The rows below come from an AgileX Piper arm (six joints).
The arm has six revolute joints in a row. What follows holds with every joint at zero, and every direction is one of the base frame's.
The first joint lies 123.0 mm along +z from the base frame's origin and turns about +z.
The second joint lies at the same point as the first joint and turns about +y.
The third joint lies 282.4 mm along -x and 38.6 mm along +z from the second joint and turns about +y.
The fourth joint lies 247.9 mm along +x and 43.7 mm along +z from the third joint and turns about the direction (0.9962, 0, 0.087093).
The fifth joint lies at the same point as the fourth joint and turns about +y.
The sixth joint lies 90.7 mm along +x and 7.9 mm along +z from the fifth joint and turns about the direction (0.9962, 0, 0.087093).
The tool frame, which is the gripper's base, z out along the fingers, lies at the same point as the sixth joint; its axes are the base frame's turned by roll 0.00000, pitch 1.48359 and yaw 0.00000 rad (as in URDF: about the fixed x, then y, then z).
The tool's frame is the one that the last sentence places.
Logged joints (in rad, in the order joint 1, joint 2, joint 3, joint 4, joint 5, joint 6), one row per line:
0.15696, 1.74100, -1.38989, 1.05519, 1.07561, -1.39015
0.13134, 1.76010, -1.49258, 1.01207, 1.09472, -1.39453
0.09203, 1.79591, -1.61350, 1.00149, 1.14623, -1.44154
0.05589, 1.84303, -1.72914, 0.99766, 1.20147, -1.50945
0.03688, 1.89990, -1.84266, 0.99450, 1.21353, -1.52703
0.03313, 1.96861, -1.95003, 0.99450, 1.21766, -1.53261
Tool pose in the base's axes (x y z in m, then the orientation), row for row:
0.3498, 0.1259, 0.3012, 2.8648, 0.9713, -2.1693
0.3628, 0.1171, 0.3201, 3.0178, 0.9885, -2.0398
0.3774, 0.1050, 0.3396, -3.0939, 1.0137, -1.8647
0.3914, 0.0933, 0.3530, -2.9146, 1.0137, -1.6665
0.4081, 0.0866, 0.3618, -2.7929, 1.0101, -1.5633
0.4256, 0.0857, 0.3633, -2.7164, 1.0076, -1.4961
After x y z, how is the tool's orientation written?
As angles about the fixed x, y, z axes (roll, pitch, yaw), in radians.
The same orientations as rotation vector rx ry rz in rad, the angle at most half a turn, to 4 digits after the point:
-1.2065, 1.9264, 0.8382
-1.2413, 1.8770, 0.7531
-1.2929, 1.7912, 0.6886
-1.3600, 1.7013, 0.6282
-1.3704, 1.6534, 0.5735
-1.3762, 1.6197, 0.5429

